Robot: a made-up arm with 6 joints.
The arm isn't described. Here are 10 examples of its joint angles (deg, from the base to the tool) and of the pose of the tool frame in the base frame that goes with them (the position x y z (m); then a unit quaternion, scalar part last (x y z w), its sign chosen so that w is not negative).
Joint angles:
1: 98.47 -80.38 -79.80 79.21 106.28 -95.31
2: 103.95 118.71 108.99 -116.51 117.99 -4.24
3: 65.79 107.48 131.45 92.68 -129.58 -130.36
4: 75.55 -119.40 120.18 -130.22 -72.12 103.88
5: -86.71 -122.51 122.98 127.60 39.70 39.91
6: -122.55 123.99 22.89 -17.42 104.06 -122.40
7: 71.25 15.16 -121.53 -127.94 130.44 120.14
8: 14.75 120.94 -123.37 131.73 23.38 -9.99
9: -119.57 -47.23 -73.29 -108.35 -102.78 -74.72
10: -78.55 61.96 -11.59 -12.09 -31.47 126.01
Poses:
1: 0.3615 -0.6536 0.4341 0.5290 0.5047 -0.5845 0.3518
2: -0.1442 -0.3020 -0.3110 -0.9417 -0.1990 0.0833 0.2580
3: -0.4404 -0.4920 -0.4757 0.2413 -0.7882 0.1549 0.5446
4: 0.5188 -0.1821 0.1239 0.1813 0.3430 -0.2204 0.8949
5: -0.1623 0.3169 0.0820 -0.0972 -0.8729 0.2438 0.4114
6: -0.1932 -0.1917 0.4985 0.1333 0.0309 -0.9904 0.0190
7: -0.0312 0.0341 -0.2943 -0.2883 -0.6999 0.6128 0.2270
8: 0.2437 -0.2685 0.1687 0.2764 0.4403 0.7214 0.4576
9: -0.4321 0.4561 -0.1371 -0.0783 -0.7326 -0.5394 0.4078
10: 0.0374 0.1775 -0.3880 -0.4393 0.3871 -0.0776 0.8069
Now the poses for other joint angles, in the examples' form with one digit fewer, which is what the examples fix.
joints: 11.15 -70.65 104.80 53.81 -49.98 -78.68
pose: 0.696 0.137 0.842 0.164 0.518 -0.192 0.817
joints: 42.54 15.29 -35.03 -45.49 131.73 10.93
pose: 0.260 0.431 0.155 -0.363 0.526 0.489 0.593
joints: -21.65 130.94 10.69 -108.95 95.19 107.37
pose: -0.239 0.288 0.148 0.028 -0.152 0.769 0.620
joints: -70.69 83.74 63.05 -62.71 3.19 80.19
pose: -0.140 -0.001 -0.156 -0.784 0.144 -0.566 0.211
